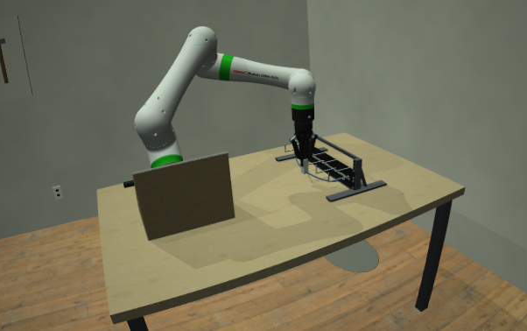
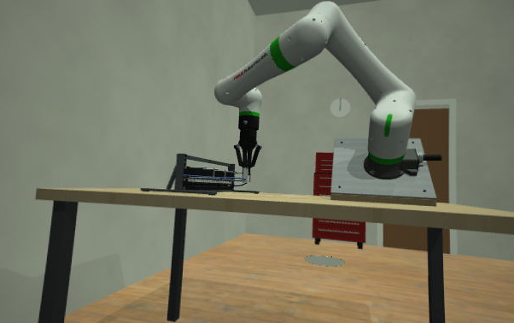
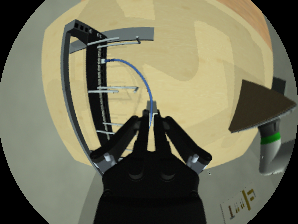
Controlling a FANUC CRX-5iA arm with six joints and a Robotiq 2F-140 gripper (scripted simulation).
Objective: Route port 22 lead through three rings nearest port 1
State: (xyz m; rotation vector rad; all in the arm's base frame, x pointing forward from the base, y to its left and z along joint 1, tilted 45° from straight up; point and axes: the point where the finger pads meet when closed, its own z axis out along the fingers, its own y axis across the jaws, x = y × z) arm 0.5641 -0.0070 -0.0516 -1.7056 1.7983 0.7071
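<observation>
The black rack lies 150 mm ahead of my hand, 40 mm to the left of it and 10 mm below it.
</observation>
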